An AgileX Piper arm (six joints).
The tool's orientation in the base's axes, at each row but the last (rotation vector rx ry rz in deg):
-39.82, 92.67, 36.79
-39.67, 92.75, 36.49
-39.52, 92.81, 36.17
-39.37, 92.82, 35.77
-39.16, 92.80, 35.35
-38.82, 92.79, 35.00
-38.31, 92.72, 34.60
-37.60, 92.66, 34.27
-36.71, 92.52, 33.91
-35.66, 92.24, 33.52
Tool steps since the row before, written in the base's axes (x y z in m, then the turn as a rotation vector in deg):
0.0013, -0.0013, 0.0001, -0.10, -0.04, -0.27
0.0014, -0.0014, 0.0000, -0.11, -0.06, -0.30
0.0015, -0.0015, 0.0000, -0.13, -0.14, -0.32
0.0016, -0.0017, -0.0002, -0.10, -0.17, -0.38
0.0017, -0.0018, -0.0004, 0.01, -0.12, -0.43
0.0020, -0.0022, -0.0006, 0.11, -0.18, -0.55
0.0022, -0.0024, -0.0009, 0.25, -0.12, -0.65
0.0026, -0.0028, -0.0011, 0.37, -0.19, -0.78
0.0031, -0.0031, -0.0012, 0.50, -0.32, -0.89
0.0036, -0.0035, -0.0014, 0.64, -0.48, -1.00
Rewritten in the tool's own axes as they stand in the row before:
-0.0001, -0.0018, -0.0001, 0.28, 0.04, -0.06
0.0000, -0.0020, -0.0001, 0.32, 0.03, -0.07
0.0000, -0.0021, -0.0001, 0.34, -0.01, -0.14
0.0002, -0.0023, -0.0001, 0.40, -0.05, -0.13
0.0004, -0.0025, -0.0001, 0.44, -0.10, -0.02
0.0006, -0.0030, -0.0001, 0.55, -0.21, 0.03
0.0009, -0.0033, -0.0001, 0.63, -0.27, 0.18
0.0010, -0.0038, 0.0000, 0.75, -0.41, 0.23
0.0011, -0.0044, 0.0002, 0.85, -0.60, 0.25
0.0012, -0.0050, 0.0004, 0.96, -0.81, 0.25

